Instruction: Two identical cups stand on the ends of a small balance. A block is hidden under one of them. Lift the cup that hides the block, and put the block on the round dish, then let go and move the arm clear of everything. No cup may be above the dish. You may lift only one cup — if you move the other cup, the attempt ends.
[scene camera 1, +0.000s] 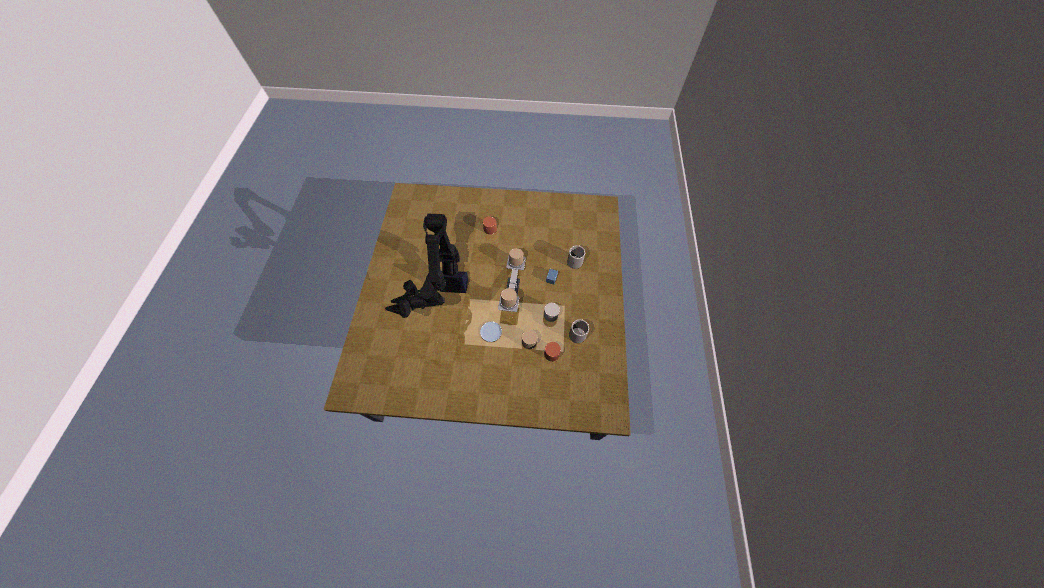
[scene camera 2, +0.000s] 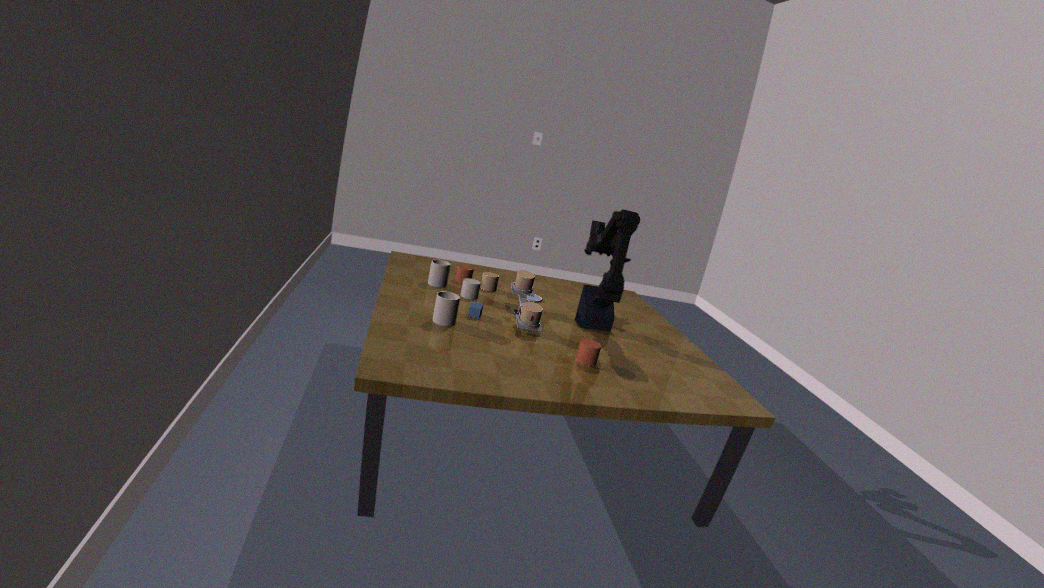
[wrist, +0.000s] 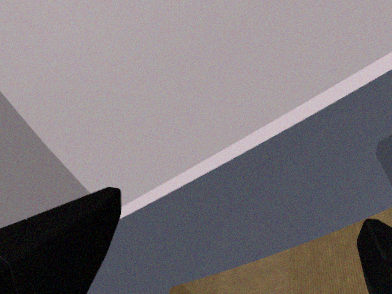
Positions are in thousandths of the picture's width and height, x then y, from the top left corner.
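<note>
Nothing is held in my gripper (scene camera 1: 372, 520), which is open. The wrist view shows me the gripper (wrist: 621, 743) as well.
</note>
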